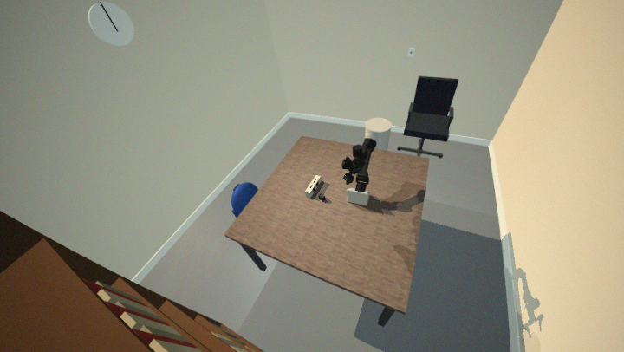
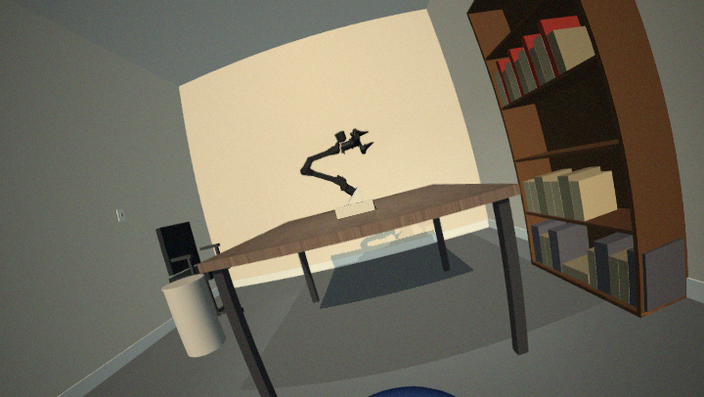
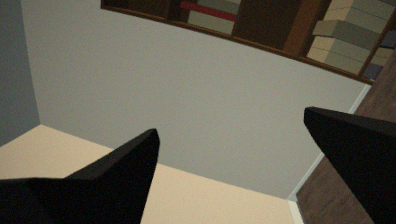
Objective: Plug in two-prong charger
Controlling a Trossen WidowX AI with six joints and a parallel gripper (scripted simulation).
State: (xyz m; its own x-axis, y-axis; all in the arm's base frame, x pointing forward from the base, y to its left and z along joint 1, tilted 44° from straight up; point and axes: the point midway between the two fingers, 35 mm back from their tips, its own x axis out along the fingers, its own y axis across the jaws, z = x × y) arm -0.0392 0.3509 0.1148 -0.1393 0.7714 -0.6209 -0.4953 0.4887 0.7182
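My gripper tip is 290 mm short of the dark two-prong charger, 110 mm to the left of it and 420 mm above it.
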